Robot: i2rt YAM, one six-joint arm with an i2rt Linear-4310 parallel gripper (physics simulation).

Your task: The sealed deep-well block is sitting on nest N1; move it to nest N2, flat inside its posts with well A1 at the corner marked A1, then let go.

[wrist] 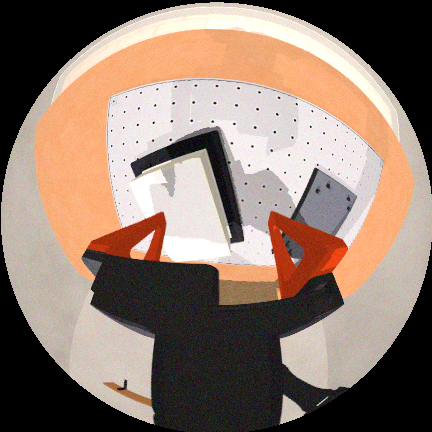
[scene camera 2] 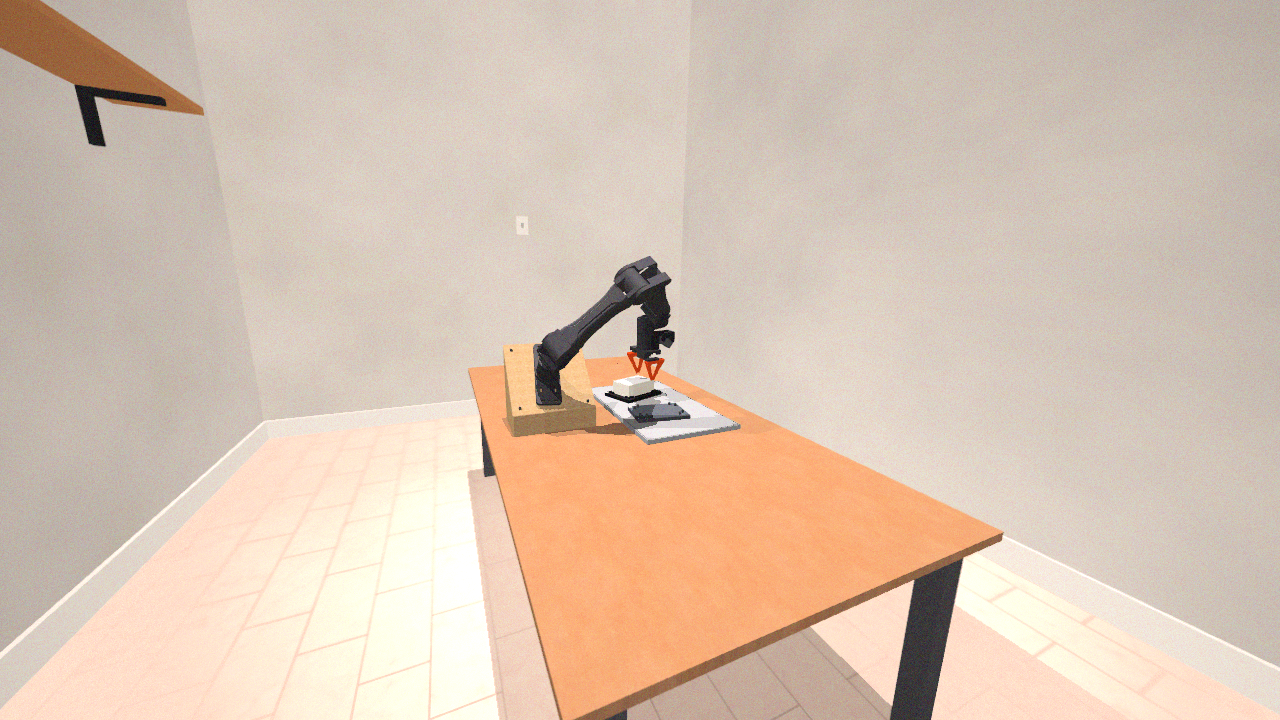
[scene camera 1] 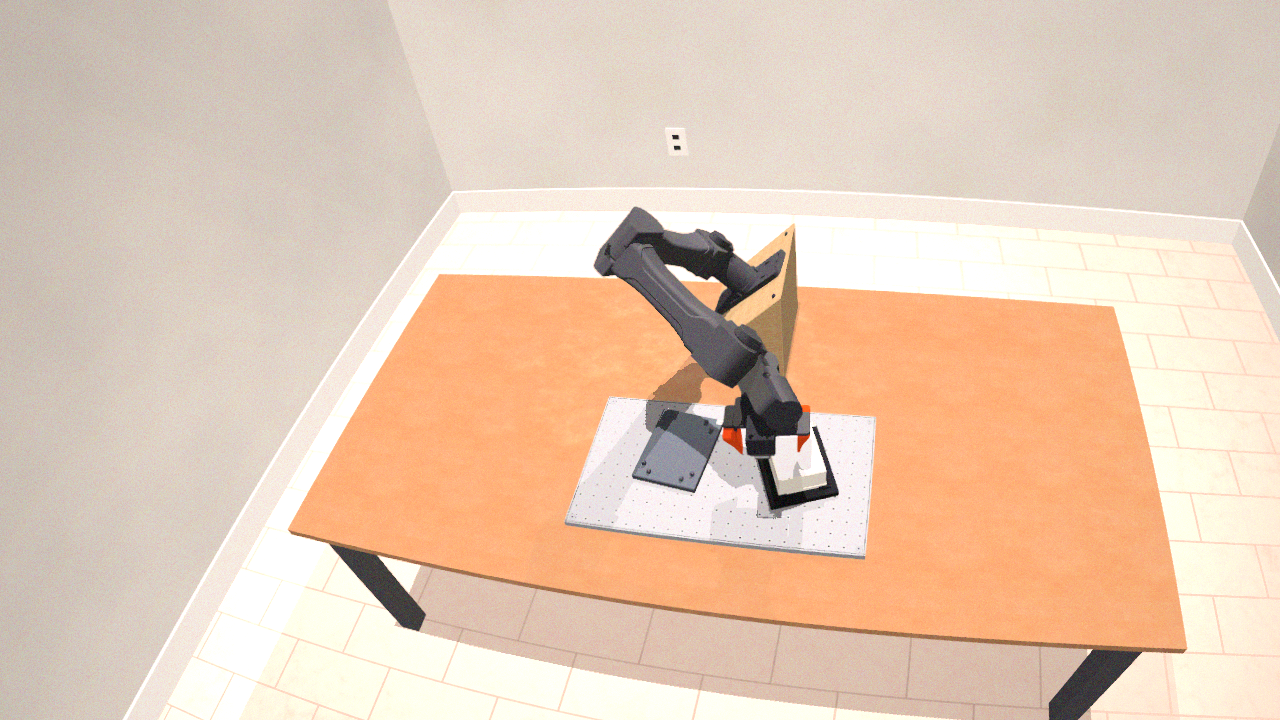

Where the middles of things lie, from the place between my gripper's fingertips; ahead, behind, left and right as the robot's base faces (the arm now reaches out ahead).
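Scene:
White block (scene camera 1: 793, 471): 40 mm to the left of my hand, 30 mm behind it, 40 mm below it. Perforated grey baseplate (scene camera 1: 730, 503): 80 mm below my hand and 80 mm to the right of it. Going by their middles, the white block is the nearest to my hand of the things named here.

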